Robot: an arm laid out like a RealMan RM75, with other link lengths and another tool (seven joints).
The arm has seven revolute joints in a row. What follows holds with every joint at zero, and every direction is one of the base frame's. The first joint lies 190 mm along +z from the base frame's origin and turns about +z. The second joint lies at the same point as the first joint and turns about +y. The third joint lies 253.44 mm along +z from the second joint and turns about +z. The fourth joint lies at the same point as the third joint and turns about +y. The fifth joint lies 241.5 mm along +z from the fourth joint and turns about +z. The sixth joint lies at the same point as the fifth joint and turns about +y. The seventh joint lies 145.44 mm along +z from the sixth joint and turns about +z. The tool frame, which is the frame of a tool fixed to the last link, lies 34 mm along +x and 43 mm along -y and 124 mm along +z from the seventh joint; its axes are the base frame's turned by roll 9.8, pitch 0 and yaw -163.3 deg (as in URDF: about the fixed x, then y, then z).
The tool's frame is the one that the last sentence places.
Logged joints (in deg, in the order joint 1, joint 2, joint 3, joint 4, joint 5, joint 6, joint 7), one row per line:
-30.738 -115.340 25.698 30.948 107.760 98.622 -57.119
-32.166 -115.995 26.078 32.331 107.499 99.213 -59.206
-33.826 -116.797 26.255 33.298 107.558 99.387 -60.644
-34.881 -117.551 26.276 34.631 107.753 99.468 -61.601
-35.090 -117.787 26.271 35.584 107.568 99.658 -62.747
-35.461 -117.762 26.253 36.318 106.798 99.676 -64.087
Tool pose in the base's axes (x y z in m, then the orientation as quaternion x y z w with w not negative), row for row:
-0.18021 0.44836 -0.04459 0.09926 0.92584 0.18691 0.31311
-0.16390 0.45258 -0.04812 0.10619 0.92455 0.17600 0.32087
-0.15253 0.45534 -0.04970 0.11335 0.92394 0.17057 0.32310
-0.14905 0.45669 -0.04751 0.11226 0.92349 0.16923 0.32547
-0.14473 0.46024 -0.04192 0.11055 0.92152 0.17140 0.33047
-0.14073 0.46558 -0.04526 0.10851 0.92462 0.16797 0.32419
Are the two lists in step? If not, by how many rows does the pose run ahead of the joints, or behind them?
The pose runs 1 row ahead of the joints: the pose in row i belongs to the joints in row i + 1.
